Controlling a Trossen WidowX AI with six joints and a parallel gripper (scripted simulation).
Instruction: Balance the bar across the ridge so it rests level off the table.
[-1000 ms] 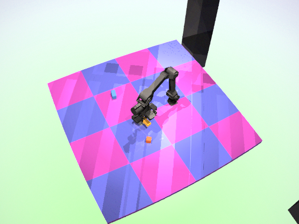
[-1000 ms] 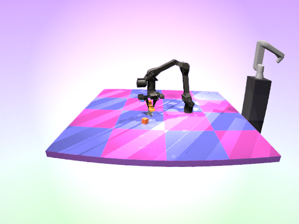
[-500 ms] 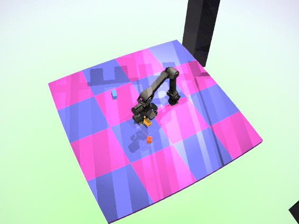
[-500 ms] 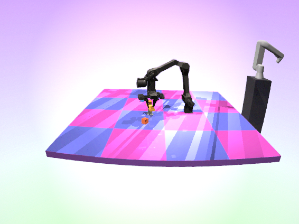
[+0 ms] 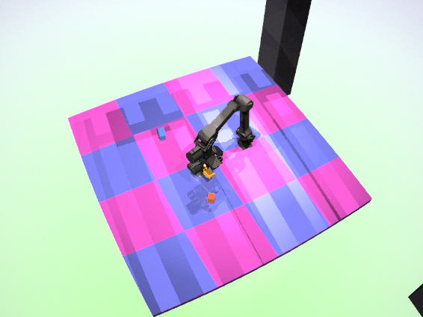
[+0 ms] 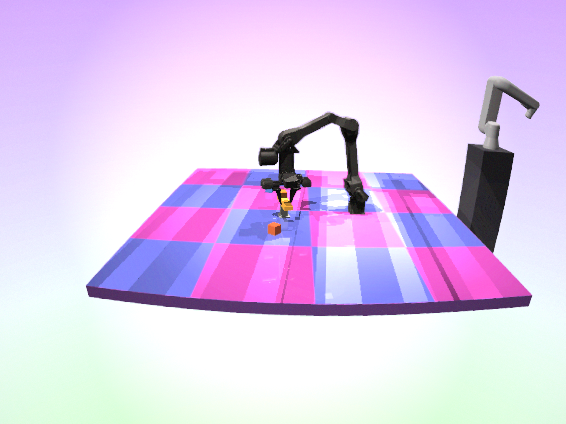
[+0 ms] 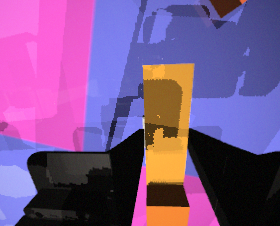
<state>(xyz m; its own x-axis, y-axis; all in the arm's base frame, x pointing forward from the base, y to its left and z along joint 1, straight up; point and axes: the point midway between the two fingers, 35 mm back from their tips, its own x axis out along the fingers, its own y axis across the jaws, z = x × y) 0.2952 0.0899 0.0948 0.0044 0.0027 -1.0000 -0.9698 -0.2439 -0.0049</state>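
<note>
The orange bar is 10 mm ahead of my gripper tip, 40 mm to the right of it and 10 mm above it. From my gripper tip the other things lie so: blue block 80 mm ahead, 340 mm to the right, 40 mm below; orange cube 30 mm ahead, 140 mm to the left, 40 mm below.
</note>
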